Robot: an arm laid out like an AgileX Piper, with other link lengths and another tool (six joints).
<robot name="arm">
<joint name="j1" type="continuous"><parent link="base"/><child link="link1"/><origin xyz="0 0 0.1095" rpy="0 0 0"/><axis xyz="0 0 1"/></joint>
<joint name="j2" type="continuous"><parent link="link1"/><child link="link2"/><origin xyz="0 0 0" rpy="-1.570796 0 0"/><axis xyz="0 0 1"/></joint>
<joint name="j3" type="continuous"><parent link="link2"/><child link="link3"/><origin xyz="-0.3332 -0.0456 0" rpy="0 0 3.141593"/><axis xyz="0 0 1"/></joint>
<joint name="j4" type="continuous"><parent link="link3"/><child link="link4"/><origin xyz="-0.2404 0.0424 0" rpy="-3.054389 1.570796 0"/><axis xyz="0 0 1"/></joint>
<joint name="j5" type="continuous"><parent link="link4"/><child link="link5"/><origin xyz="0 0 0" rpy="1.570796 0 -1.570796"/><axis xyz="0 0 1"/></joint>
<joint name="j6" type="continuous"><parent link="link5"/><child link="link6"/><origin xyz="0 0.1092 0" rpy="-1.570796 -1.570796 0"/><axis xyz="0 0 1"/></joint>
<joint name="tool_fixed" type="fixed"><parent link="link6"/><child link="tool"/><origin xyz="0.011 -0.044 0.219" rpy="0 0.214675 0.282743"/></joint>
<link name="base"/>
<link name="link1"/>
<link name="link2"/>
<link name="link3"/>
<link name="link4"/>
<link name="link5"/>
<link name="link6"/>
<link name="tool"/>
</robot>
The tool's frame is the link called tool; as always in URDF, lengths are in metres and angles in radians. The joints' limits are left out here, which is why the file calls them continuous.
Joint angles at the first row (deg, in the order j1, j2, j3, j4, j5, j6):
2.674 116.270 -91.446 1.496 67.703 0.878
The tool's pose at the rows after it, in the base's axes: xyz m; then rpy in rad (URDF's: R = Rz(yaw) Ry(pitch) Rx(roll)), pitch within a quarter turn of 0, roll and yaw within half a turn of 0:
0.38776 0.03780 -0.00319 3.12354 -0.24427 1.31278
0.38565 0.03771 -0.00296 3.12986 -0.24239 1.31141
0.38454 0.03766 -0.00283 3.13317 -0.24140 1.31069
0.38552 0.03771 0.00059 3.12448 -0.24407 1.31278
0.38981 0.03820 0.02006 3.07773 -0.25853 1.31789
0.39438 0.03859 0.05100 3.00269 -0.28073 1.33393
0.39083 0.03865 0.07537 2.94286 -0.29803 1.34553
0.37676 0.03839 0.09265 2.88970 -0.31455 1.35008
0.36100 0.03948 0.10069 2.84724 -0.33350 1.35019
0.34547 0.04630 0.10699 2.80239 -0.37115 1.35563
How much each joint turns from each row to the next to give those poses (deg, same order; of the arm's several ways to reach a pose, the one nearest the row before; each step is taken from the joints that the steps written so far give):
0.000 0.001 -0.001 -0.088 1.004 0.120
0.000 0.000 0.000 0.000 0.366 -0.001
-0.001 -0.001 0.001 0.000 0.193 0.000
0.000 -0.507 -0.001 0.000 0.001 0.000
0.001 -2.856 0.000 0.000 0.124 0.377
-0.001 -4.563 0.107 0.001 0.116 0.230
0.001 -4.592 1.633 -0.001 -0.479 0.309
-0.001 -5.774 4.698 0.000 -1.990 0.625
0.000 -5.290 5.614 0.260 -2.853 0.684
0.001 -5.448 5.919 1.410 -3.375 0.241

